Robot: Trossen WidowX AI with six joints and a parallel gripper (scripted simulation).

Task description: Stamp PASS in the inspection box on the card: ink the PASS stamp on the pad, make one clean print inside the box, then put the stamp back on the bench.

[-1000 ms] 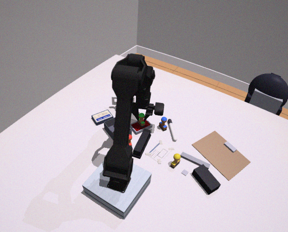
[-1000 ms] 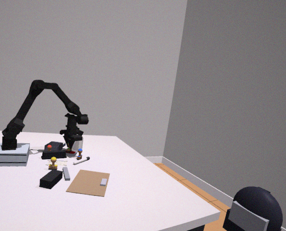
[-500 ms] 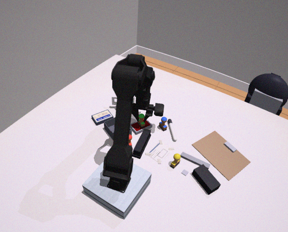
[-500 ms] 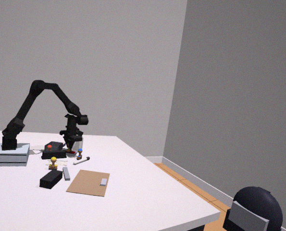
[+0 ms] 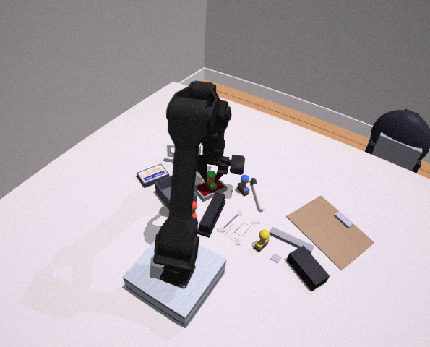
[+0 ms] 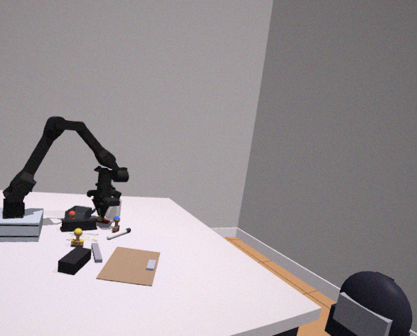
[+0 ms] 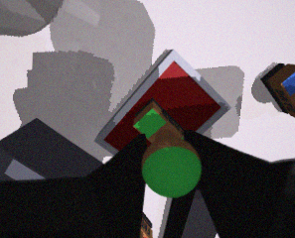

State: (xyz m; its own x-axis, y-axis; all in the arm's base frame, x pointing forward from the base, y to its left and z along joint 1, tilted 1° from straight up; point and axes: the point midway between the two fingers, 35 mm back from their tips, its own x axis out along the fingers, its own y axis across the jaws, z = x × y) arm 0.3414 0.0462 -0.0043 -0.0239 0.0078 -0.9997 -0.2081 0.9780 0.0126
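Right now the green-knobbed stamp is right at my gripper tip. The rest, counted from my gripper tip: blue-knobbed stamp: 4 cm ahead, 10 cm to the right, 2 cm below; then dark tray: 8 cm behind, 8 cm to the left, 2 cm below; then red ink pad: 3 cm below.
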